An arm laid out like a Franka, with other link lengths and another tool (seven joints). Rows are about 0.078 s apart.
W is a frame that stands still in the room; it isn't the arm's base.
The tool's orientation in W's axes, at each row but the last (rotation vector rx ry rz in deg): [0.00, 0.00, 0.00]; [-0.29, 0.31, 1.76]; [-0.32, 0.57, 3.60]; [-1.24, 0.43, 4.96]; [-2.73, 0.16, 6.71]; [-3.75, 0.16, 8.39]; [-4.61, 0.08, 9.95]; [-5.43, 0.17, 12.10]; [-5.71, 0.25, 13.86]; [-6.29, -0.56, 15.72]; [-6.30, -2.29, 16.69]
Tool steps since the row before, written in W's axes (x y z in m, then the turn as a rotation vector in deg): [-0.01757, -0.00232, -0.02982, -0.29, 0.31, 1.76]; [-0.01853, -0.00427, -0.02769, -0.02, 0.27, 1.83]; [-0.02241, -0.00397, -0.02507, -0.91, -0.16, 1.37]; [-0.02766, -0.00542, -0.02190, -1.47, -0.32, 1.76]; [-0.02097, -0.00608, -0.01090, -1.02, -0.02, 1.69]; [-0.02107, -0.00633, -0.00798, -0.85, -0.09, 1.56]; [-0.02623, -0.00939, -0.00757, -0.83, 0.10, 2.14]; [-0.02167, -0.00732, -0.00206, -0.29, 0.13, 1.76]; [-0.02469, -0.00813, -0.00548, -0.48, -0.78, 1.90]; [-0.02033, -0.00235, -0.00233, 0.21, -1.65, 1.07]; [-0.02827, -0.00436, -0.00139, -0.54, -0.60, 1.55]
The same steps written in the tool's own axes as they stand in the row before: [-0.01757, -0.00232, -0.02982, -0.29, 0.31, 1.76]; [-0.01850, -0.00356, -0.02781, -0.02, 0.26, 1.83]; [-0.02236, -0.00242, -0.02531, -0.93, -0.11, 1.36]; [-0.02784, -0.00254, -0.02219, -1.51, -0.23, 1.74]; [-0.02148, -0.00306, -0.01118, -1.02, 0.02, 1.69]; [-0.02171, -0.00266, -0.00833, -0.87, -0.07, 1.55]; [-0.02739, -0.00409, -0.00815, -0.82, 0.07, 2.15]; [-0.02269, -0.00239, -0.00259, -0.28, 0.02, 1.77]; [-0.02582, -0.00141, -0.00607, -0.68, -0.82, 1.82]; [-0.02019, 0.00349, -0.00207, -0.25, -1.75, 0.88]; [-0.02835, 0.00405, -0.00027, -0.65, -0.59, 1.51]
